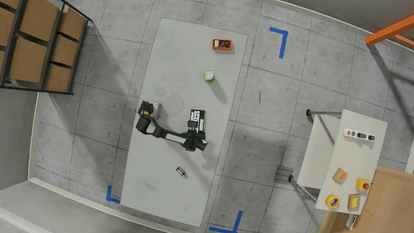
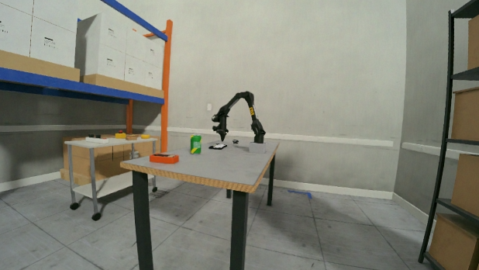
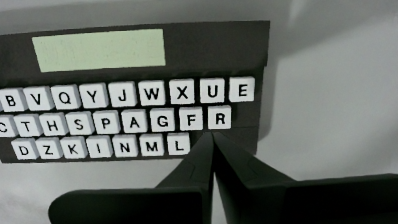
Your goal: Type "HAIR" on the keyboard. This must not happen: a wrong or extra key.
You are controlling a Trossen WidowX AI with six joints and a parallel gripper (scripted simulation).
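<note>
Right now my hand is 50 mm to the right of the key and 60 mm above it. The rest, counted from my hand: small black object 80 mm behind, 270 mm to the right, 60 mm below.
</note>
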